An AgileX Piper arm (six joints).
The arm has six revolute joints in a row. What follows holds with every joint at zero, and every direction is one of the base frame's. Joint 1 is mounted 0.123 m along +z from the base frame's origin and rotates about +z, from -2.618 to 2.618 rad. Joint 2 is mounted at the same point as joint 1 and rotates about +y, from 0 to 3.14 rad. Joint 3 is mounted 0.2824 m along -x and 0.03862 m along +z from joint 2 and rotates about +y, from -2.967 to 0 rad. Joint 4 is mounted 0.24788 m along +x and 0.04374 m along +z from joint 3 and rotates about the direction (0.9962, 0, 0.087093), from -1.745 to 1.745 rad. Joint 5 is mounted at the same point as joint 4 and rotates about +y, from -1.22 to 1.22 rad. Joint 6 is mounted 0.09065 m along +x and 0.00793 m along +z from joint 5 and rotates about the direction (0.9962, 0, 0.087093), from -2.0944 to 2.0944 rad. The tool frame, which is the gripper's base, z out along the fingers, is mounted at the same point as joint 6; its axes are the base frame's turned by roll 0, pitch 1.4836 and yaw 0 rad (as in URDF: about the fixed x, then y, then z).
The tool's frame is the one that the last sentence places.
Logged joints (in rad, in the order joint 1, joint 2, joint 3, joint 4, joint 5, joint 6), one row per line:
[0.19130, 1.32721, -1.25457, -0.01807, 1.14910, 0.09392]
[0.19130, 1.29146, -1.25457, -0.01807, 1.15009, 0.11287]
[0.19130, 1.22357, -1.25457, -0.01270, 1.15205, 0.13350]
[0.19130, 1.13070, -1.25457, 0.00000, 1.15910, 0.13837]
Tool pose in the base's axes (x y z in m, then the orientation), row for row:
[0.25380, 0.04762, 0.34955, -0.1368, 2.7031, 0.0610]
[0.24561, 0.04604, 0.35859, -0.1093, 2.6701, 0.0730]
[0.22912, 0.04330, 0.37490, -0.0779, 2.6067, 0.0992]
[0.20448, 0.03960, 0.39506, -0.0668, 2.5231, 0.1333]
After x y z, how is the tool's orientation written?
As a rotation vector, in radians.
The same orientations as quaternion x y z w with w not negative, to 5 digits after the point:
[-0.04934, 0.97501, 0.02200, 0.21547]
[-0.03977, 0.97154, 0.02656, 0.23200]
[-0.02880, 0.96372, 0.03668, 0.26280]
[-0.02519, 0.95157, 0.05027, 0.30224]

